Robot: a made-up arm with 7 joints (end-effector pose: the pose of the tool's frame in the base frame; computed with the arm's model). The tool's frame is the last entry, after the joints.
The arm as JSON. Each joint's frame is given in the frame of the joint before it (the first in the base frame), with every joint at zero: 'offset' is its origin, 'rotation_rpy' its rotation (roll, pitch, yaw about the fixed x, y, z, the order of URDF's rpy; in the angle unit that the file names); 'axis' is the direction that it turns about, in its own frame. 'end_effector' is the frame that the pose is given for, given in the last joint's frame.
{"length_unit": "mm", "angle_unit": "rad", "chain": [
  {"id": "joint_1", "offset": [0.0, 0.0, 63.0], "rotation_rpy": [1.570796, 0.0, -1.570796], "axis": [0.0, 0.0, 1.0]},
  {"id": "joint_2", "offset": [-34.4, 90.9, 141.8], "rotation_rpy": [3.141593, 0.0, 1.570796], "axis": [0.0, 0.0, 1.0]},
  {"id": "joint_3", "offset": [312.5, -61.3, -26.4], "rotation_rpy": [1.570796, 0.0, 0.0], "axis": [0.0, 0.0, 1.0]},
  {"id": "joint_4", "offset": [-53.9, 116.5, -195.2], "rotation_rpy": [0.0, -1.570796, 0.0], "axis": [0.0, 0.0, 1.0]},
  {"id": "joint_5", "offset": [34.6, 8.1, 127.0], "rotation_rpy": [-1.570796, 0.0, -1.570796], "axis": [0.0, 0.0, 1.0]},
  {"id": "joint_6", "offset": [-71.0, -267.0, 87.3], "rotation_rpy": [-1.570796, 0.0, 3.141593], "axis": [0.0, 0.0, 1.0]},
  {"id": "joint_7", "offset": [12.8, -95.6, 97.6], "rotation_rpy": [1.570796, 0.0, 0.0], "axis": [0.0, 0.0, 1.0]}
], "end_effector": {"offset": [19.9, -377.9, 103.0], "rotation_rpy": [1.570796, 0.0, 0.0]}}
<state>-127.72 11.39 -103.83 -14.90 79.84 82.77 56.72</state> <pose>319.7 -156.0 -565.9 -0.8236 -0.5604 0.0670 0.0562</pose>
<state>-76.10 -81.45 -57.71 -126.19 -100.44 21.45 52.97</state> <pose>-453.7 -224.2 531.3 -0.0149 -0.1881 0.9050 0.3812</pose>
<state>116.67 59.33 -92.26 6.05 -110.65 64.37 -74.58</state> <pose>-182.2 837.2 56.1 -0.7084 0.6033 -0.0307 0.3651</pose>
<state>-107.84 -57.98 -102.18 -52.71 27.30 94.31 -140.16</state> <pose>733.4 -308.0 316.5 0.4699 0.6298 0.5714 0.2369</pose>
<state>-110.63 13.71 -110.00 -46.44 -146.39 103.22 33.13</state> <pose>-200.0 -274.2 -465.8 -0.2358 0.9021 -0.0756 0.3534</pose>
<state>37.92 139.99 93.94 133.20 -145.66 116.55 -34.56</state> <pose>-156.8 216.3 46.2 0.0751 -0.5841 -0.6914 0.4186</pose>
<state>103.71 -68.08 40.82 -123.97 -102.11 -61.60 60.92</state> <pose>-540.4 425.2 -480.4 -0.4750 0.6550 0.4917 0.3218</pose>
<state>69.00 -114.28 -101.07 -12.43 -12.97 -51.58 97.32</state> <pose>341.1 -395.5 -574.9 0.8236 0.1176 -0.1373 0.5376</pose>
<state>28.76 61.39 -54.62 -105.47 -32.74 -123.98 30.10</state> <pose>90.0 -252.3 27.0 0.7225 0.3514 -0.5363 0.2587</pose>
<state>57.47 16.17 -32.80 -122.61 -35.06 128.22 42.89</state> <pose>166.8 318.4 218.7 -0.1210 0.2812 0.0156 0.9519</pose>
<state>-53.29 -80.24 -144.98 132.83 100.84 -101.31 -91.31</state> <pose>-245.1 411.5 406.9 -0.8110 0.3287 -0.2386 0.4211</pose>
